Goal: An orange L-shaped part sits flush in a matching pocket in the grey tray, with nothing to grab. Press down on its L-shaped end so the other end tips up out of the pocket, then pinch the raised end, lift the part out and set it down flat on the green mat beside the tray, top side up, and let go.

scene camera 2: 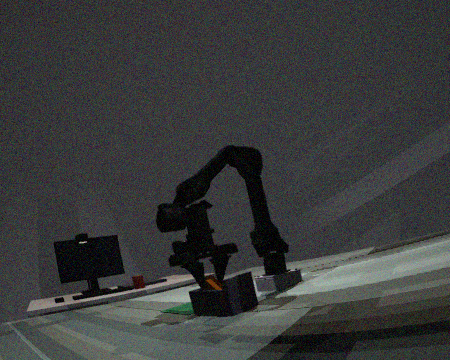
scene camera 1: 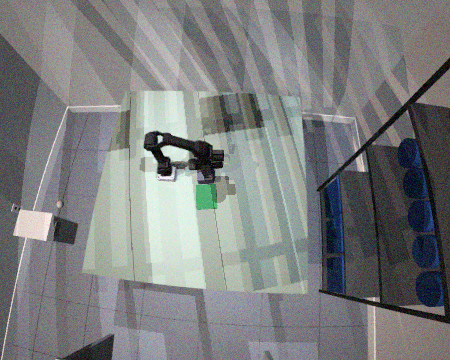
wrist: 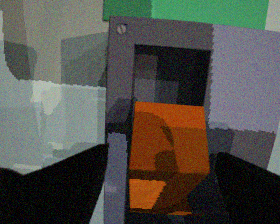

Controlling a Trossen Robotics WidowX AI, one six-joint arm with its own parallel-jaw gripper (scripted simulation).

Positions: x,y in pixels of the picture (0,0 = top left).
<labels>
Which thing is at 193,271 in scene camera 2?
My gripper.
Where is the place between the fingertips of my gripper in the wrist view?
162,157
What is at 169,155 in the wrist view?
An orange L-shaped part.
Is my gripper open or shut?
Open.
</labels>
